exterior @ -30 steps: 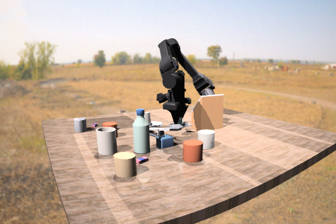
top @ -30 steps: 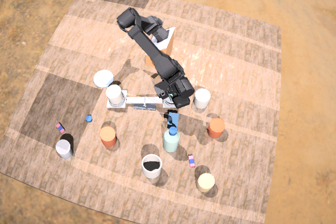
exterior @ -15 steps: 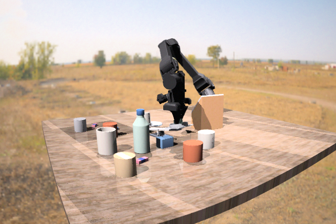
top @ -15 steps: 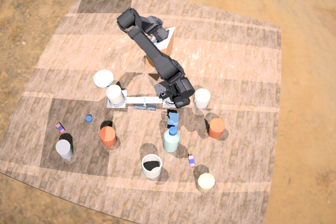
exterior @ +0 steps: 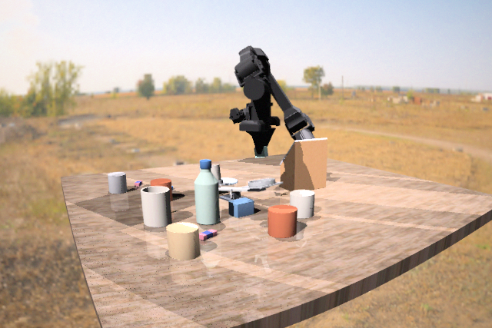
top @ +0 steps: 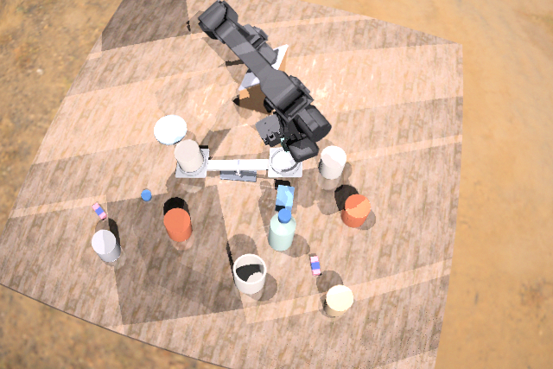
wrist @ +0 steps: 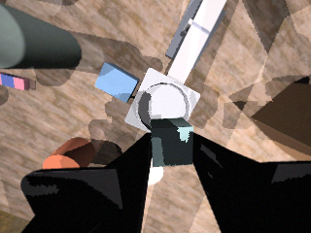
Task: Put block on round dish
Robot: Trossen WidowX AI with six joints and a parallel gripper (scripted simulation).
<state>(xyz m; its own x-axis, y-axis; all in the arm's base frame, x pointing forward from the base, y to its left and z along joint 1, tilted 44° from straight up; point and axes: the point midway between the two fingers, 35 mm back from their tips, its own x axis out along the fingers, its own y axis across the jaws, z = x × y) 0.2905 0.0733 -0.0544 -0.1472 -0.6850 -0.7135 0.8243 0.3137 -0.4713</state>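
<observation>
My gripper tip is now 35 cm to the left of the round pale dish, 16 cm above it and 9 cm past it. Round my gripper tip: blue box: 15 cm below, 8 cm ahead, 1 cm to the left.
</observation>
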